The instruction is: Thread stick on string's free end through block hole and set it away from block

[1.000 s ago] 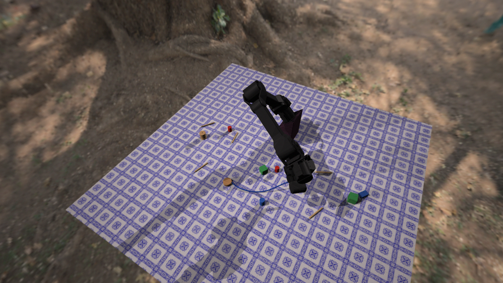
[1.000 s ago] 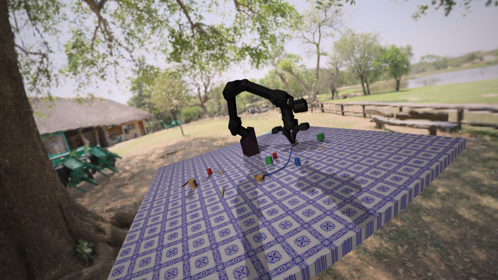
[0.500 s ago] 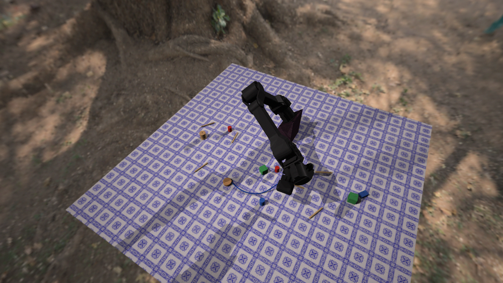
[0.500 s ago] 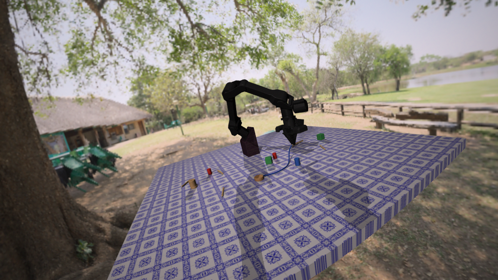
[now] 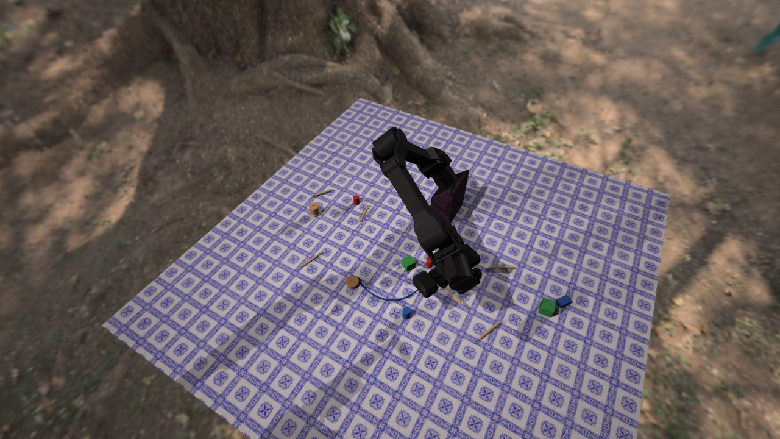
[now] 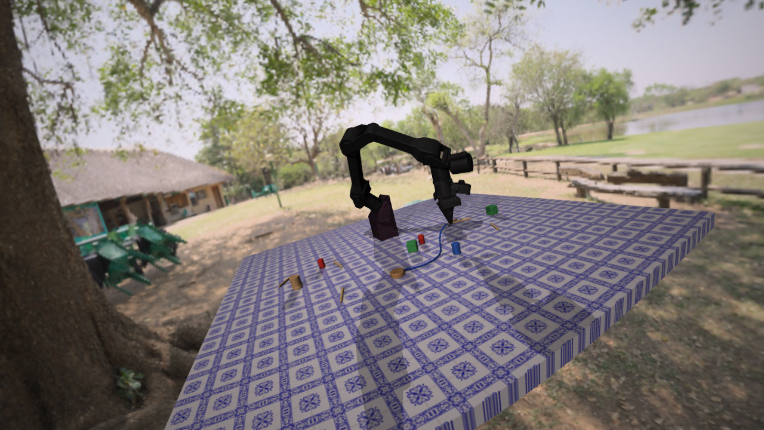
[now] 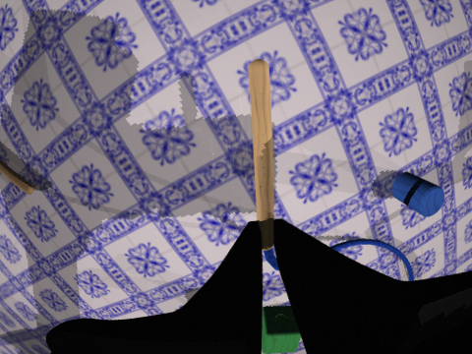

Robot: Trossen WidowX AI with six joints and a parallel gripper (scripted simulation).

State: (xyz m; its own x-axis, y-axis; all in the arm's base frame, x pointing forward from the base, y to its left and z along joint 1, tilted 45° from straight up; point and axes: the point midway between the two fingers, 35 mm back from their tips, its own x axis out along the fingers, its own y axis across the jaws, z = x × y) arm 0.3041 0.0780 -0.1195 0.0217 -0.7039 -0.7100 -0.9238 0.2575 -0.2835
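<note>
Now: gripper tip 1 cm short of the thin stick and 1 cm to the right of it. The rest, counted from my gripper tip: round wooden button (10 cm ahead, 25 cm to the right, 5 cm below); blue cylinder (11 cm ahead, 6 cm to the right, 4 cm below); string (right at my gripper tip).
</note>
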